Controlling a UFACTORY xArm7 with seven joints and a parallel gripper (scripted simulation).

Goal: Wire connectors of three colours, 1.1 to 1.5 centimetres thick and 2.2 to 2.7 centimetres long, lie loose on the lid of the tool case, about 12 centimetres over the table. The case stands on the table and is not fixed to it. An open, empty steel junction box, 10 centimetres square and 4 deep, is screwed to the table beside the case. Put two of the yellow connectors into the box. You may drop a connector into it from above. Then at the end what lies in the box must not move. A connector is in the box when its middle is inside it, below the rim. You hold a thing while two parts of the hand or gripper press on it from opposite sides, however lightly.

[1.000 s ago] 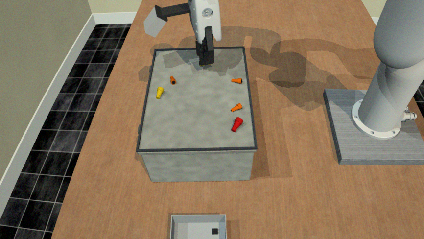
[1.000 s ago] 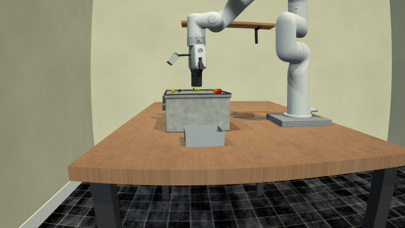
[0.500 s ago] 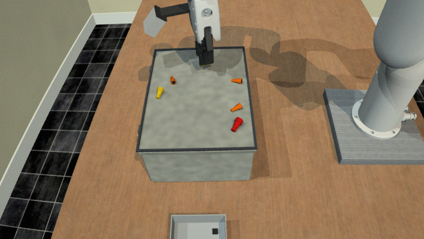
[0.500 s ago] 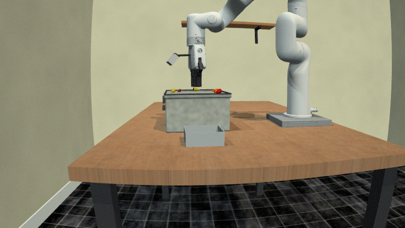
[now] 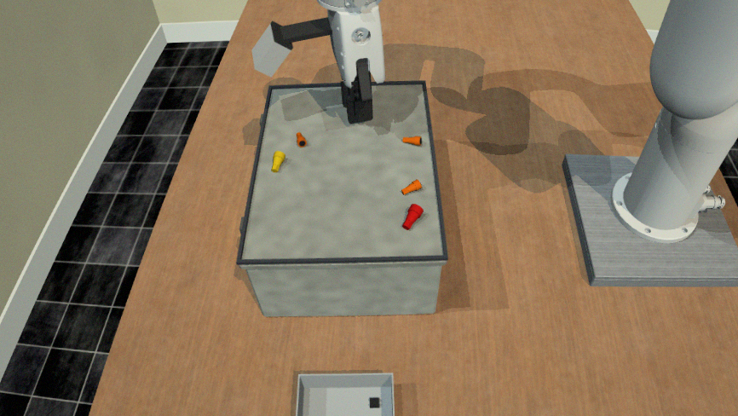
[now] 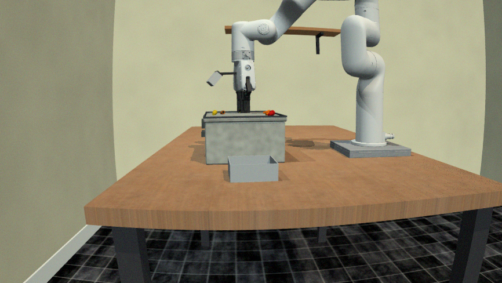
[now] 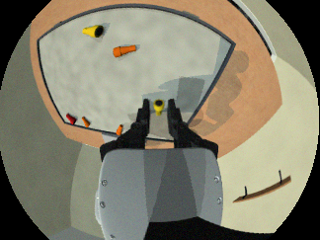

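Right now the grey tool case is 9 cm to the left of my hand, 5 cm below it and 2 cm ahead of it. Also, from my hand: red connector: 18 cm to the left, 7 cm behind, 1 cm below.
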